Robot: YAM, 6 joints.
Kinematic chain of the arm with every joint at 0, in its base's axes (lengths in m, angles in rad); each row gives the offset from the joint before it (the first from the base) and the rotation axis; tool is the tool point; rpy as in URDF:
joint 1: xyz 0 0 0.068 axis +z
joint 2: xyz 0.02 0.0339 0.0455 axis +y
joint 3: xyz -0.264 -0.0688 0 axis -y
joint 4: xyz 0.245 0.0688 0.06 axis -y
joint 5: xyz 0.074 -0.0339 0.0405 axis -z
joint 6: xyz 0.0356 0 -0.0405 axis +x
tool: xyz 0 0 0 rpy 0 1.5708 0
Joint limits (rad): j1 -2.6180..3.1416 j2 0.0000..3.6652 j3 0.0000..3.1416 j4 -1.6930..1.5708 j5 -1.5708..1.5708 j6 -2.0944..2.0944
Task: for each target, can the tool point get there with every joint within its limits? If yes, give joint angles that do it. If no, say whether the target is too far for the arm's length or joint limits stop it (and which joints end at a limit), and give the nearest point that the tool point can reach.
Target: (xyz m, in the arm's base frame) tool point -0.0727 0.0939 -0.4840
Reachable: no: joint limits stop it (at a limit: joint 2) | nearest point -0.0927 0.1197 -0.3670 | short by 0.121 m
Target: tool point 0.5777 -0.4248 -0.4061
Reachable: no: too far | nearest point 0.4249 -0.3124 -0.2492 | short by 0.246 m
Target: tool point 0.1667 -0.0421 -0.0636
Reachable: yes | joints -0.4360 2.5048 0.5594 0.0370 -1.1318 1.0344
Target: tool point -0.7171 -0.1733 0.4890
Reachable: no: too far | nearest point -0.5256 -0.1270 0.3914 | short by 0.220 m
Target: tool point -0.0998 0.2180 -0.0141
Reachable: yes | joints 1.8818 2.2460 0.4467 0.7804 -0.9171 0.8317
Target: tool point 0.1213 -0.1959 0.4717
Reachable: yes | joints -1.1664 1.3406 1.7433 -1.0501 -1.3169 0.0434
